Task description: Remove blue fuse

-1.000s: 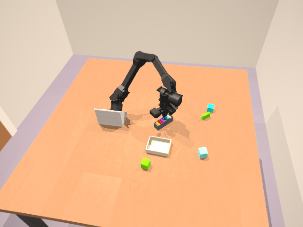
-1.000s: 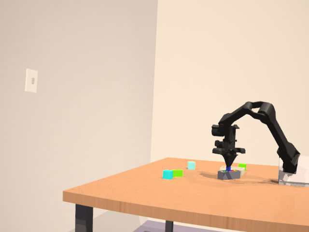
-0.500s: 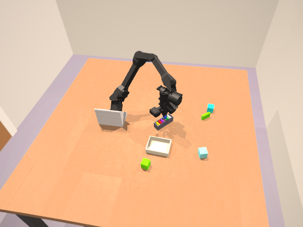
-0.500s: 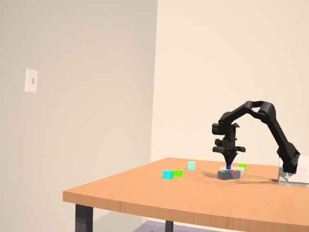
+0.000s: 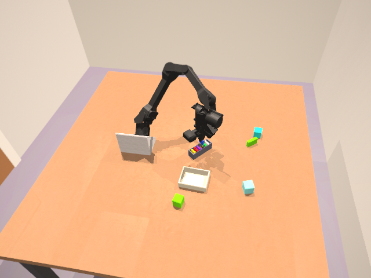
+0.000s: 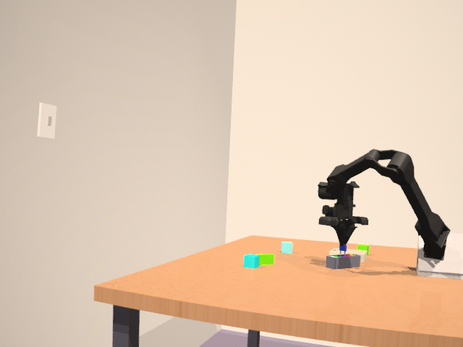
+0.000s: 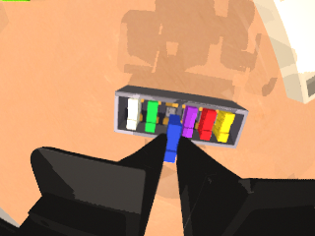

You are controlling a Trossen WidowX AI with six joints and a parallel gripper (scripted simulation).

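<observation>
My gripper tip is 10 mm short of the white tray, 190 mm to the left of it and 70 mm above it. Round my gripper tip: blue fuse (10 mm below); pale cyan cube (260 mm ahead, 180 mm to the right, 50 mm below); green bar (250 mm ahead, 100 mm to the left, 60 mm below).
</observation>
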